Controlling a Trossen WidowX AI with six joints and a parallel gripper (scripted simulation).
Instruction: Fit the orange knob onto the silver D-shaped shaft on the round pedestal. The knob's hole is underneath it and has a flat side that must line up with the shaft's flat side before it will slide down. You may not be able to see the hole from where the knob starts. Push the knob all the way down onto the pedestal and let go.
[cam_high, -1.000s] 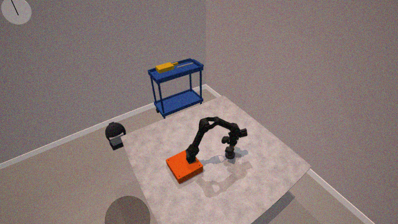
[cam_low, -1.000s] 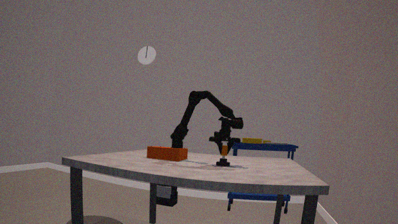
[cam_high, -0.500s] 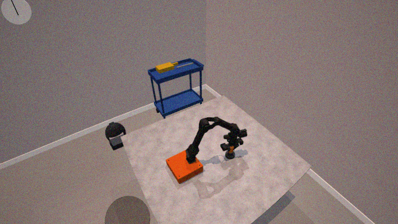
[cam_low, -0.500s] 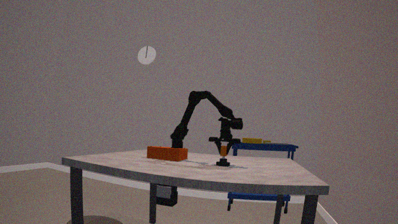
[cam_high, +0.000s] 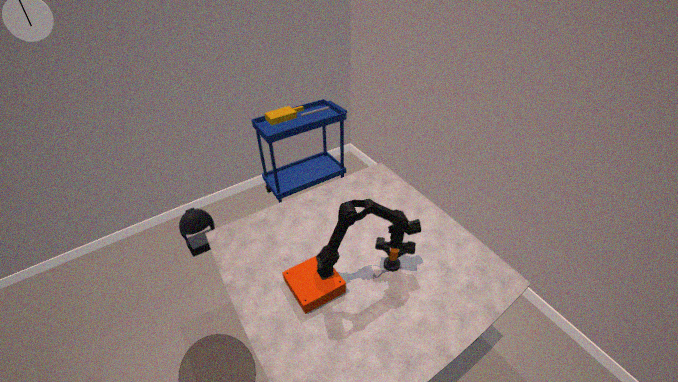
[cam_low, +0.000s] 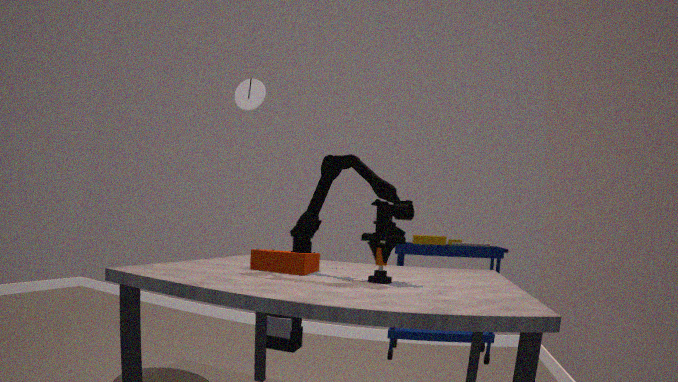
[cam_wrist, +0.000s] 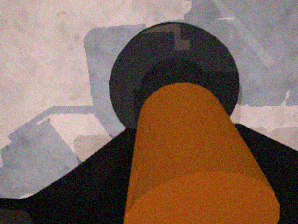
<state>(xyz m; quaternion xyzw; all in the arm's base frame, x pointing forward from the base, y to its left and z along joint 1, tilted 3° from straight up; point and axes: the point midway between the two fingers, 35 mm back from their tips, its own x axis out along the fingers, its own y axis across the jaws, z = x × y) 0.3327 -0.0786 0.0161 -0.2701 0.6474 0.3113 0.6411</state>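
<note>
Now: the orange knob 3 cm above my gripper tip. From my gripper tip the other things lie so: pedestal: 4 cm below.
</note>
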